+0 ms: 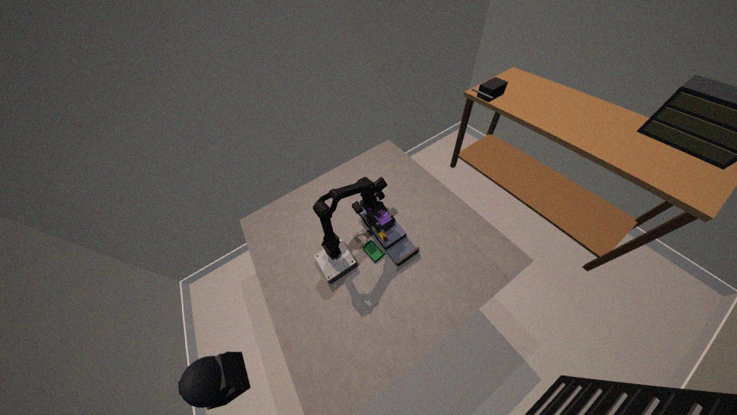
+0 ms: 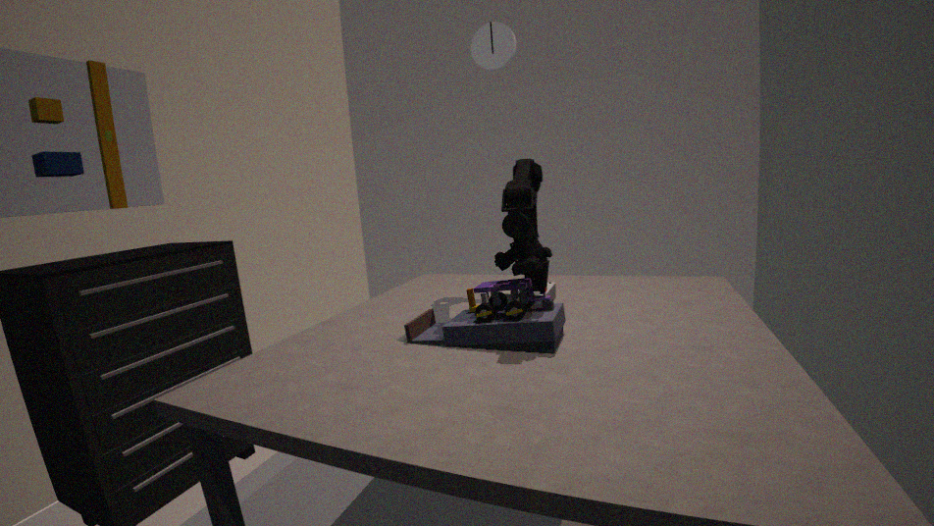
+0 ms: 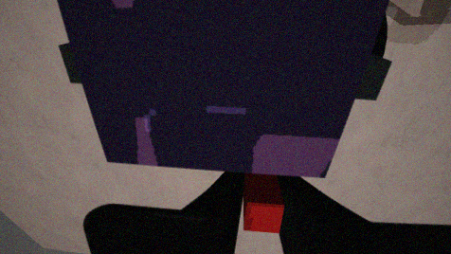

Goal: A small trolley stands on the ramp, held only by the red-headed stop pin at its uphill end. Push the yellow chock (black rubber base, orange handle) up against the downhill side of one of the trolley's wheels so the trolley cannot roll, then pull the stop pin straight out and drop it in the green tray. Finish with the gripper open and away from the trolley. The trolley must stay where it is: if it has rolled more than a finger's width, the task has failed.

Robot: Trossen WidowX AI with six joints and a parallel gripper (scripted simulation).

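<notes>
The green tray is 180 mm to the right of my gripper tip, 150 mm behind it and 130 mm below it. Round my gripper tip: purple trolley: 100 mm to the right, 20 mm below; then grey ramp: 100 mm to the right, 80 mm below; then red-headed stop pin: right at my gripper tip.
</notes>
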